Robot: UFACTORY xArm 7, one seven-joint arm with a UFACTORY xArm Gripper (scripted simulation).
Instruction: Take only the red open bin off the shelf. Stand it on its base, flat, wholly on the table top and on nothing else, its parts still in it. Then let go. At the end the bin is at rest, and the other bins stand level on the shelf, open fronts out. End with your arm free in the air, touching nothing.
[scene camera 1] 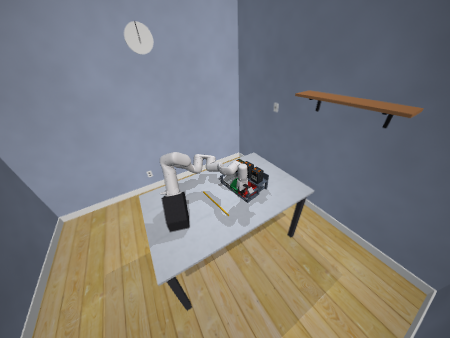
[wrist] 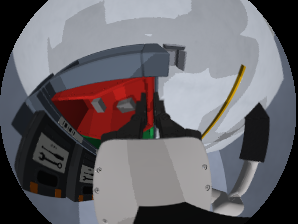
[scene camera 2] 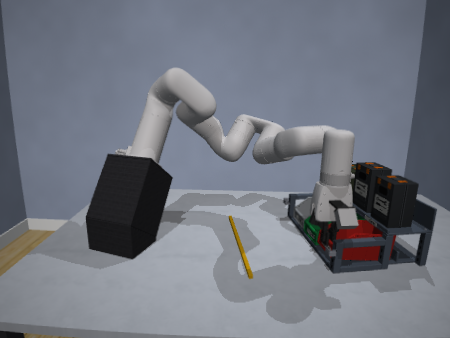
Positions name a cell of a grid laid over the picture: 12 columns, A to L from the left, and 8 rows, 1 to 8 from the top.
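Note:
Scene camera 2 shows the gripper (scene camera 2: I6) and a red open bin (scene camera 2: J6). The gripper is also visible in the wrist view (wrist: G4), and so is the bin, which appears in the wrist view (wrist: D5).

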